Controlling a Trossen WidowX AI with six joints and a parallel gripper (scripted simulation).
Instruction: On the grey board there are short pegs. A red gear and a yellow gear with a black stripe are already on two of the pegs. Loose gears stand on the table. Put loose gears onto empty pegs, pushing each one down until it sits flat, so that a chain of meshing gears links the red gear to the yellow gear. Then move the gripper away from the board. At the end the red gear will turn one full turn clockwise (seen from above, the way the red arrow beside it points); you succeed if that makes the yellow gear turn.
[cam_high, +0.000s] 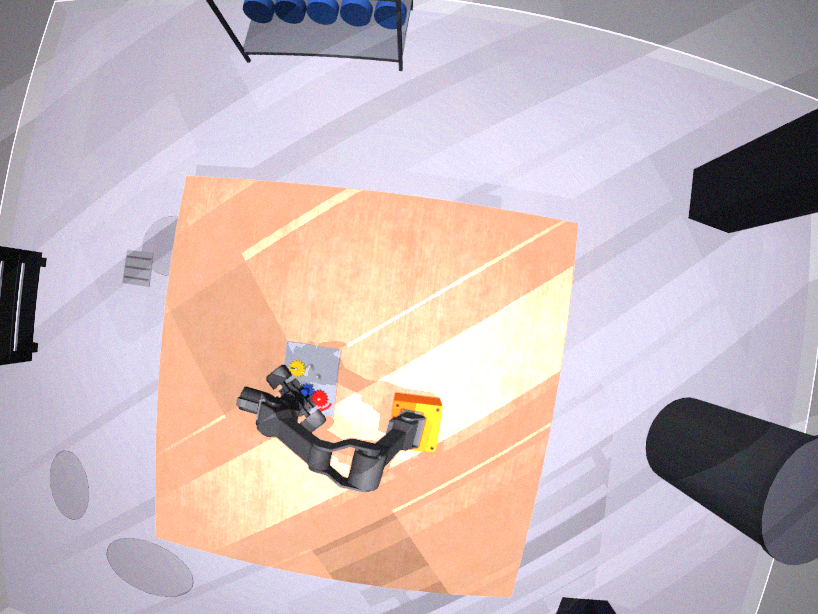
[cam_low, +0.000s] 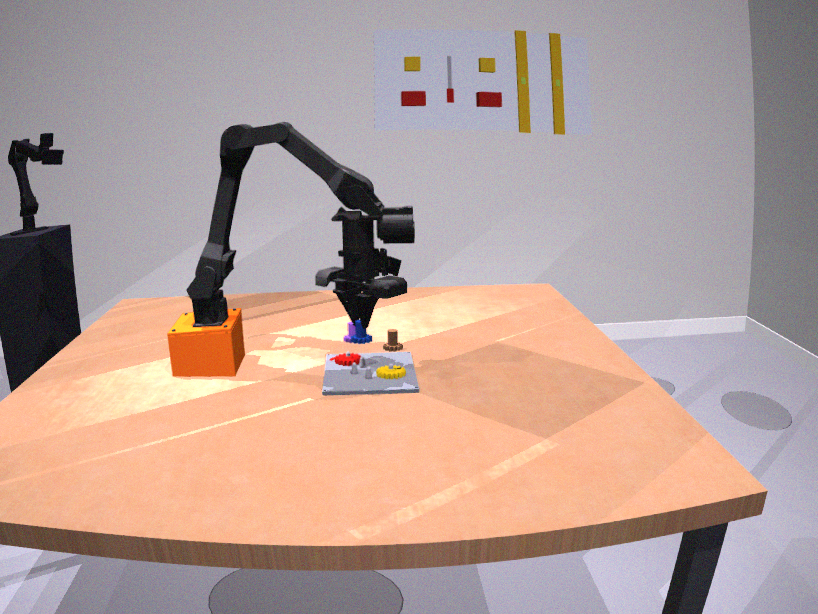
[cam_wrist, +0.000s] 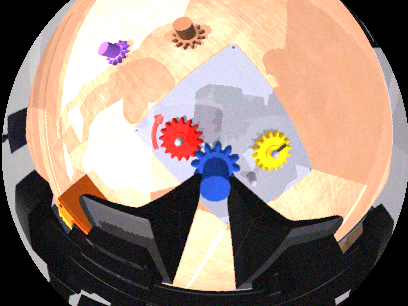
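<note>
Now: the red gear 3 cm behind my gripper tip, 3 cm to the left of it and 7 cm below it. Round my gripper tip: yellow gear (6 cm ahead, 4 cm to the right, 7 cm below); then blue gear (1 cm below); then red arrow (5 cm behind, 6 cm to the left, 8 cm below).
</note>
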